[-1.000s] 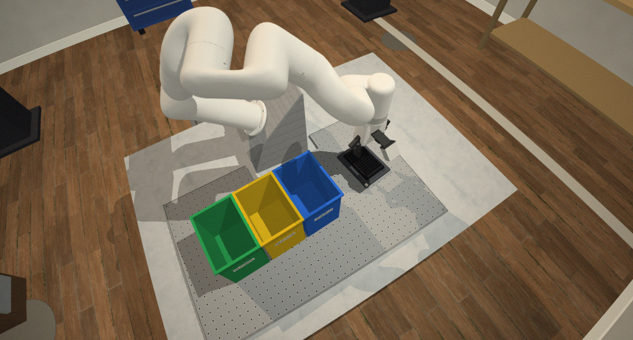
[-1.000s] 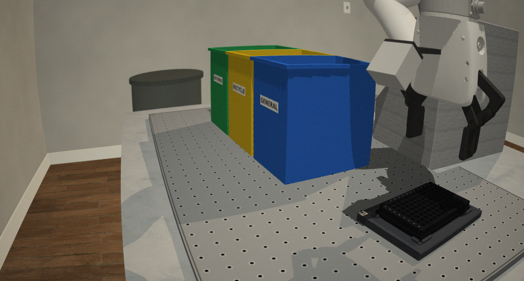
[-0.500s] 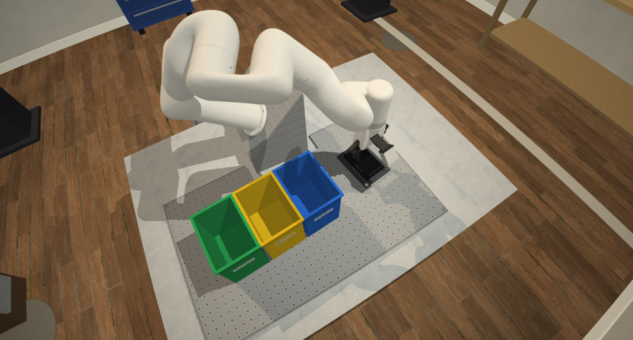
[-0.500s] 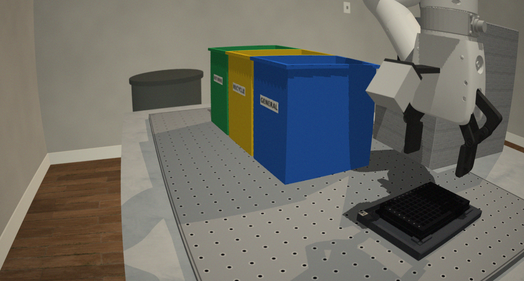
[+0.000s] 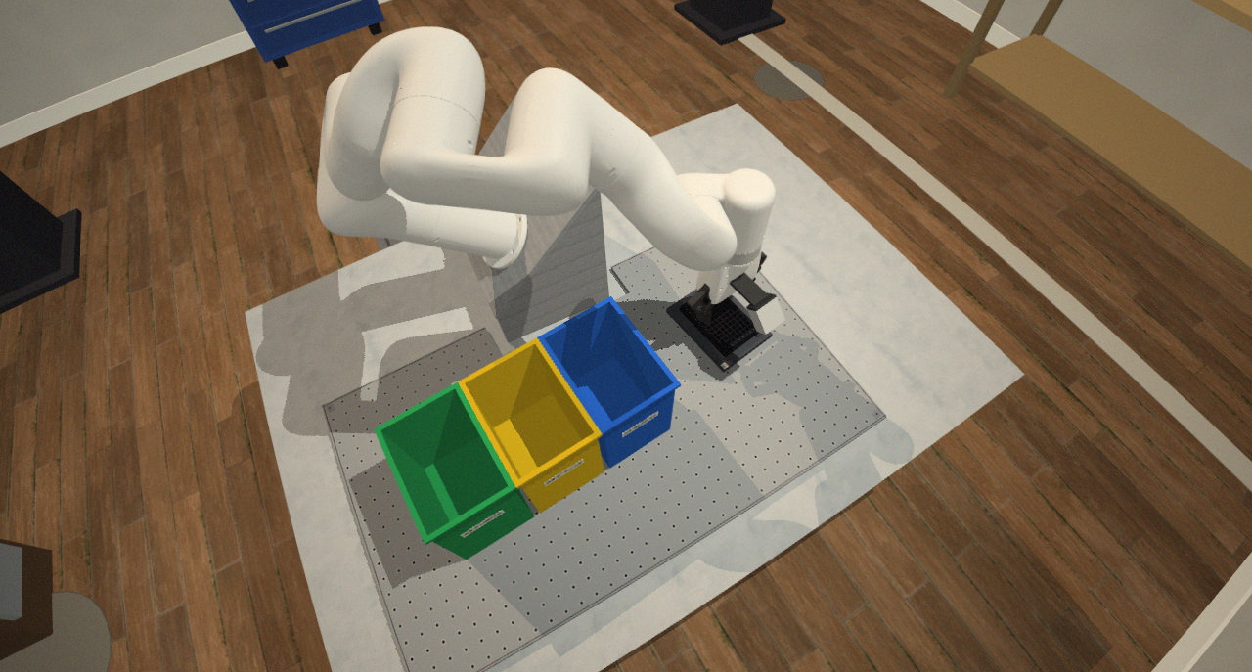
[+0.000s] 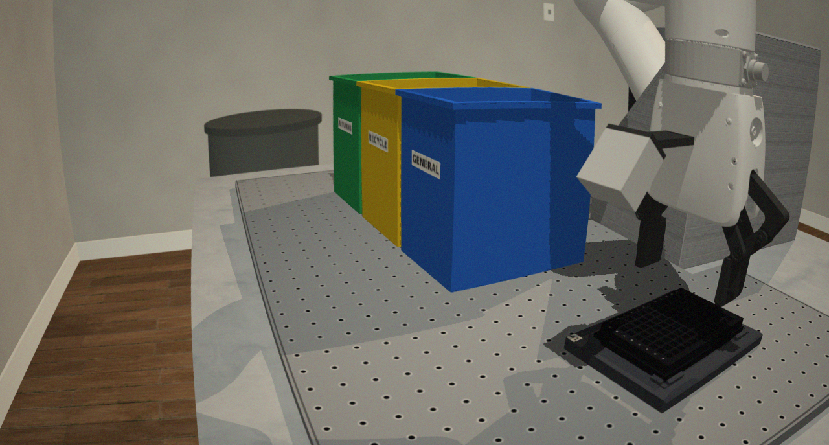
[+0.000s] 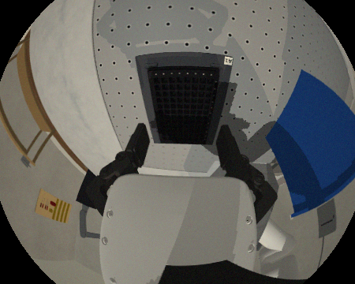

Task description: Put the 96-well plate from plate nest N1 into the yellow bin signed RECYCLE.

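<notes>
The black 96-well plate is 50 mm below my hand. Also, from my hand: blue general bin: 50 mm ahead, 250 mm to the right, 20 mm above; dark plate nest N1: 70 mm below; yellow recycle bin: 50 mm ahead, 380 mm to the right, 20 mm above.
</notes>
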